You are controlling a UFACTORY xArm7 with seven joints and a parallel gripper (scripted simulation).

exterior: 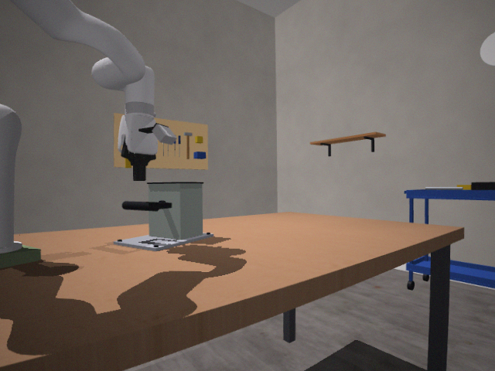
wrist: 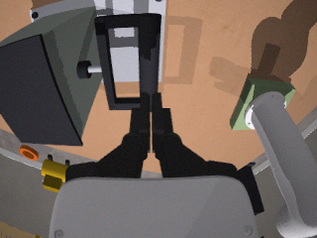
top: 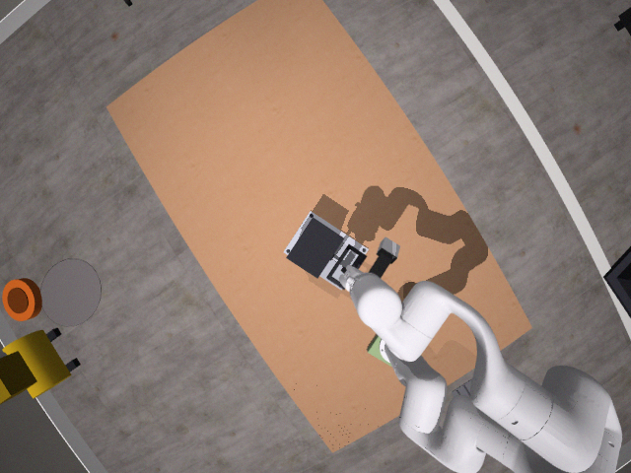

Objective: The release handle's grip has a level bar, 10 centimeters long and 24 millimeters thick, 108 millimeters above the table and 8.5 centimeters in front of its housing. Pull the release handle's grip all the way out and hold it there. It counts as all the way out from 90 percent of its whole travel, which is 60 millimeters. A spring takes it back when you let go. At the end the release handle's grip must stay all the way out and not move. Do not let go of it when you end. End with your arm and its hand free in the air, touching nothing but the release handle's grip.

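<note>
Now: the pale baseplate 19 cm below my hand, 9 cm ahead of it and 2 cm to the left of it.
</note>
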